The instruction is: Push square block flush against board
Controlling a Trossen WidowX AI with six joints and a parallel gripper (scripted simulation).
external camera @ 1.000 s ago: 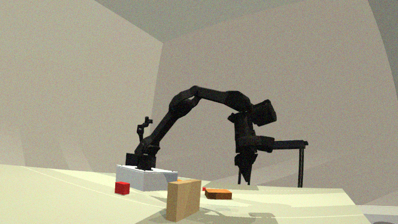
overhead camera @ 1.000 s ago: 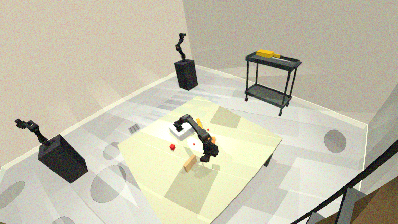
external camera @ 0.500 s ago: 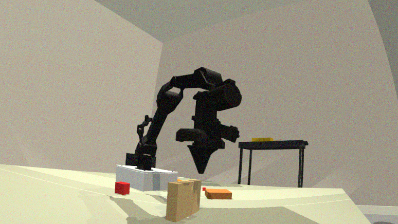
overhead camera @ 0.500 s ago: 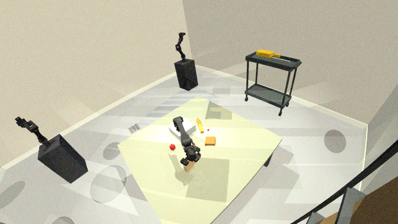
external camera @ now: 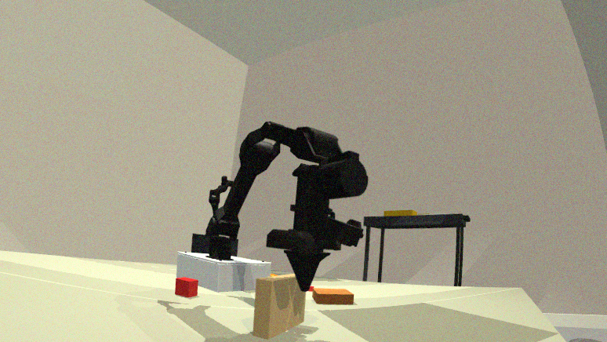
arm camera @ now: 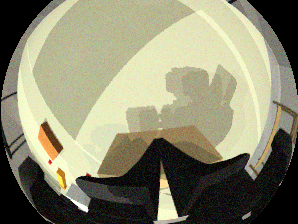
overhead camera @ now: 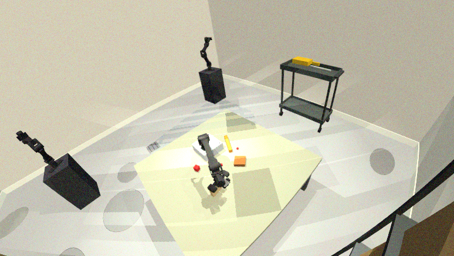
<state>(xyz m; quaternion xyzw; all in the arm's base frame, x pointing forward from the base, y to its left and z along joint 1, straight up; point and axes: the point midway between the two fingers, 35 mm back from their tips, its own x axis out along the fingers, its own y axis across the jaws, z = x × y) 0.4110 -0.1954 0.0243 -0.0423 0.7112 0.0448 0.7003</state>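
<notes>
The tan block lies 40 mm behind my gripper tip, 30 mm below it and 10 mm to the right of it. Also, from my gripper tip: orange piece (410 mm to the left, 330 mm behind, 60 mm below); square orange block (310 mm to the left, 90 mm behind, 60 mm below).
</notes>
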